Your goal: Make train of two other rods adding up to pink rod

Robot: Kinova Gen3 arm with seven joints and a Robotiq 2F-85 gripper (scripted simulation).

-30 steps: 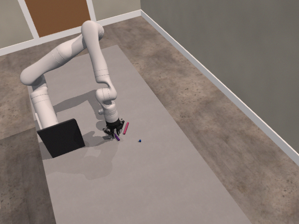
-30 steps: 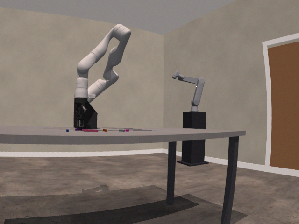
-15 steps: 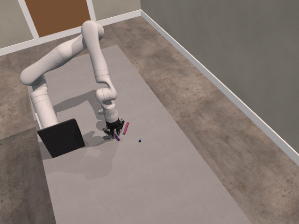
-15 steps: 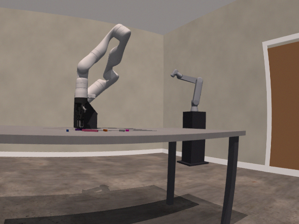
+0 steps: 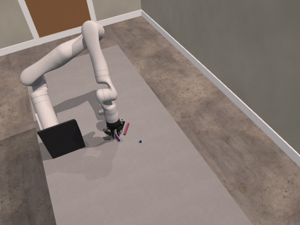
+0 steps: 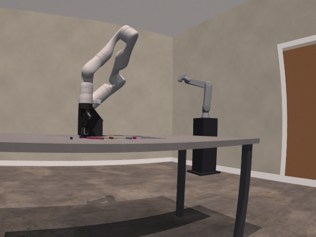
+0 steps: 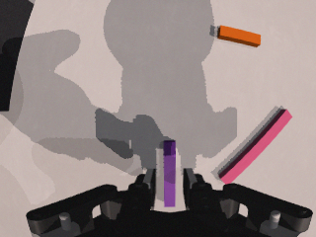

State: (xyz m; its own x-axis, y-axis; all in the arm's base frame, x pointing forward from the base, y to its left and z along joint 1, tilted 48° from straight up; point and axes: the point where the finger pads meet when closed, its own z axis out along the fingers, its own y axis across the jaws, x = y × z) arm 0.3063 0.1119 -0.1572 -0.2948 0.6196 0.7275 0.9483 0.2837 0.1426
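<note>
Now: hand 3 cm above the purple rod. From my hand the other things lie so: orange rod 3 cm ahead, 14 cm to the left, 3 cm below; then blue rod 12 cm ahead, 8 cm to the right, 3 cm below; then pink rod 7 cm ahead, 5 cm to the left, 3 cm below.
</note>
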